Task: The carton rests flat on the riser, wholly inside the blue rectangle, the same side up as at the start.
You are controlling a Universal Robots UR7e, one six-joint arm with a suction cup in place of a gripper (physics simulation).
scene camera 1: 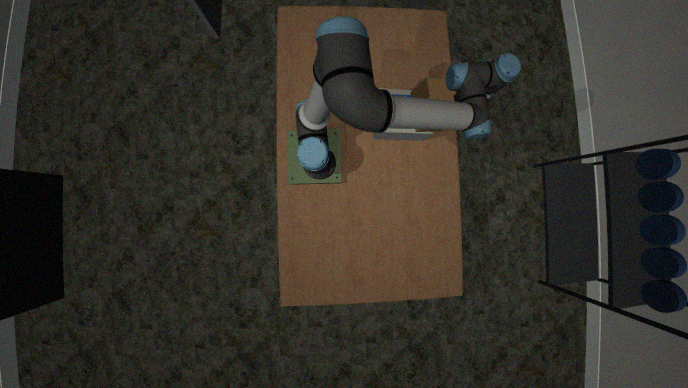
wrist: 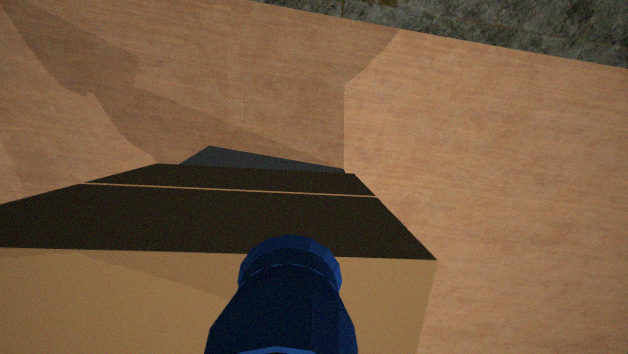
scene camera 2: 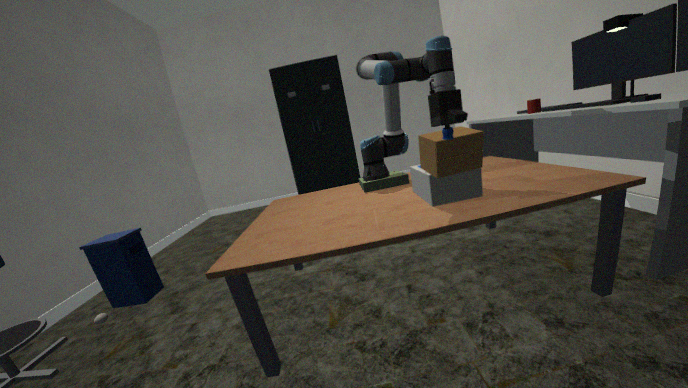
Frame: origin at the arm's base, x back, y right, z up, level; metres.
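Seen in the pictures: hand, its tool point: (wrist: 294,266) (scene camera 2: 448,139); arm's base, origin of its link: (scene camera 2: 376,177).
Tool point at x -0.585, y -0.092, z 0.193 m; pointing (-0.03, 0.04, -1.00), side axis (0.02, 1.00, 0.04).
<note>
Pixels of each thing's top centre, then the offset from my tool point to it. Level surfaces: height alone.
- brown carton, centre of its top: (scene camera 2: 447,129) (scene camera 1: 442,98) dz +0.027, dx +0.067, dy -0.046 m
- grey riser, centre of its top: (wrist: 251,287) (scene camera 2: 441,165) (scene camera 1: 405,111) dz -0.120, dx +0.167, dy -0.067 m
- blue rectangle, centre of its top: (scene camera 2: 441,165) dz -0.120, dx +0.167, dy -0.067 m
- wooden table, height of its surface: dz -0.240 m
The brown carton (scene camera 2: 449,152) (wrist: 109,303) (scene camera 1: 436,88) lies flat on the grey riser (scene camera 2: 447,188) (scene camera 1: 402,136) (wrist: 245,158) at the far right of the table. A sliver of the blue rectangle (scene camera 2: 417,166) shows at the riser's left top edge beside the carton. My blue suction cup (scene camera 2: 447,133) (wrist: 289,259) points straight down and presses on the carton's top face near its far edge. In the overhead view the arm's forearm and wrist hide the cup and most of the carton.
The wooden table (scene camera 1: 370,241) (scene camera 2: 346,217) carries the arm's green base plate (scene camera 1: 293,178) (scene camera 2: 385,182). A grey desk (scene camera 2: 602,115) with a monitor and a red mug stands behind it. A blue bin (scene camera 2: 121,267) and a black cabinet (scene camera 2: 317,125) stand to the left.
</note>
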